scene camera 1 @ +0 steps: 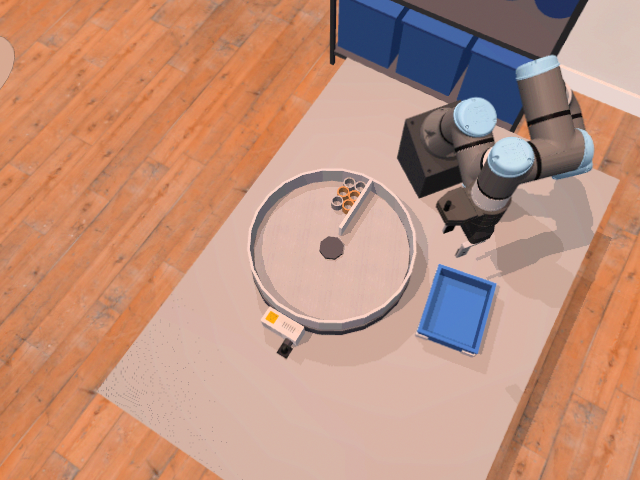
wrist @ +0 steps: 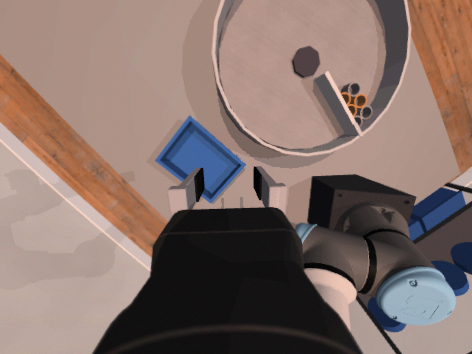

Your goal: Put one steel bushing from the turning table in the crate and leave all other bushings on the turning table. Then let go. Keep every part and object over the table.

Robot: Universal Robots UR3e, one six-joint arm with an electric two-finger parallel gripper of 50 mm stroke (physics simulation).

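Seen in the pictures: gripper, between the fingertips: [scene camera 1: 453, 242] [wrist: 228, 177]; arm's base, origin of its link: [scene camera 1: 443, 134] [wrist: 370, 226].
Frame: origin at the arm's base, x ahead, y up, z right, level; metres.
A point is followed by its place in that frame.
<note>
Three grey steel bushings [scene camera 1: 337, 202] [wrist: 353, 89] {x 0.270, y -0.096, z 0.172 m} stand upright in a cluster with three orange bushings [scene camera 1: 342, 192] [wrist: 360, 100] {x 0.238, y -0.093, z 0.172 m} on the turning table [scene camera 1: 310, 289] {x 0.514, y -0.101, z 0.098 m} [wrist: 270, 100] {x 0.375, y -0.101, z -0.005 m}. The cluster lies between the divider wall [scene camera 1: 356, 206] {x 0.272, y -0.059, z 0.104 m} [wrist: 333, 106] {x 0.271, y -0.084, z 0.104 m} and the rim; in the wrist view the divider partly hides some of them. The blue crate [scene camera 1: 457, 312] {x 0.362, y -0.149, z -0.245 m} [wrist: 200, 150] {x 0.391, y -0.149, z -0.225 m} stands beside the turning table, and no bushing shows in it. My gripper [scene camera 1: 454, 239] {x 0.350, y 0.165, z -0.156 m} [wrist: 228, 177] {x 0.350, y 0.165, z -0.156 m} is open and empty, high above the table between the robot base and the crate, away from the bushings.
The turning table has a raised rim and a dark hub [scene camera 1: 331, 248] {x 0.394, y -0.093, z 0.107 m} [wrist: 306, 61] {x 0.392, y -0.093, z 0.108 m}. A white control box [scene camera 1: 282, 324] {x 0.626, y -0.096, z 0.109 m} sits at its outer edge. The robot base [scene camera 1: 431, 155] {x 0.063, y -0.017, z 0.001 m} [wrist: 360, 195] {x 0.079, y -0.014, z 0.021 m} stands behind it, near a rack with blue bins [scene camera 1: 369, 33].
</note>
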